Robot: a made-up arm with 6 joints.
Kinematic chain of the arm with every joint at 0, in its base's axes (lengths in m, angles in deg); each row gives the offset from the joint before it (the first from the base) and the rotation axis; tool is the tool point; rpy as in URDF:
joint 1: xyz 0 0 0.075 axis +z
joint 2: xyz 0 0 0 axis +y
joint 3: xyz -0.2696 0 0.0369 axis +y
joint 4: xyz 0.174 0 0.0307 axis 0.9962 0 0.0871
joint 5: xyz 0 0 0 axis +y
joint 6: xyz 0.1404 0 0.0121 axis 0.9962 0 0.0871
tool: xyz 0 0 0 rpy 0 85 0
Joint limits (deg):
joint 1: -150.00..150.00
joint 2: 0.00..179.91
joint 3: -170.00..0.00
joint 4: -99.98..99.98
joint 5: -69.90..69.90
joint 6: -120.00..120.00
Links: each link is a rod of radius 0.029 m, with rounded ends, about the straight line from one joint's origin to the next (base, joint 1, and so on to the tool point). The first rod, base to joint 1, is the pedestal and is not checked.
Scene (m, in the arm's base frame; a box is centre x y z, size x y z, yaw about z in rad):
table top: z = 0
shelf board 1: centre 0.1 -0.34 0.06 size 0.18 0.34 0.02 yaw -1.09
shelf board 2: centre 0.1 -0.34 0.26 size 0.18 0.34 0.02 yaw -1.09
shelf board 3: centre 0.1 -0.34 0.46 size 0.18 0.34 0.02 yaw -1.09
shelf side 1: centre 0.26 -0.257 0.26 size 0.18 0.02 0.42 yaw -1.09
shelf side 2: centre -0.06 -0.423 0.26 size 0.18 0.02 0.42 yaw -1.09
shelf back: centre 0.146 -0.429 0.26 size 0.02 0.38 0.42 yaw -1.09
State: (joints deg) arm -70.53 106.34 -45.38 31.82 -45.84 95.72
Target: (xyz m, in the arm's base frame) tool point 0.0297 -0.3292 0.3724
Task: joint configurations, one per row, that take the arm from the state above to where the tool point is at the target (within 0.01 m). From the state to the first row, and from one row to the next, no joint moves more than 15 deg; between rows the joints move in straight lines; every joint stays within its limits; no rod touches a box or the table.
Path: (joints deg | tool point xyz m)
1: -71.89 96.70 -34.27 34.07 -45.58 95.72 | 0.0395 -0.3019 0.1600
2: -73.25 87.05 -23.16 36.33 -45.33 95.72 | 0.0145 -0.2540 0.1601
3: -74.60 77.41 -12.05 38.58 -45.07 95.72 | -0.0082 -0.2042 0.1527
4: -76.72 72.89 -22.60 37.91 -48.78 95.72 | -0.0138 -0.2247 0.2220
5: -78.83 68.36 -33.16 37.24 -52.48 95.72 | -0.0249 -0.2228 0.2976
6: -80.95 63.84 -43.71 36.57 -56.18 95.72 | -0.0392 -0.1972 0.3724
7: -78.21 77.45 -56.12 32.73 -54.23 95.72 | -0.0080 -0.2641 0.3805
8: -75.48 91.07 -68.52 28.90 -52.27 95.72 | 0.0297 -0.3292 0.3724

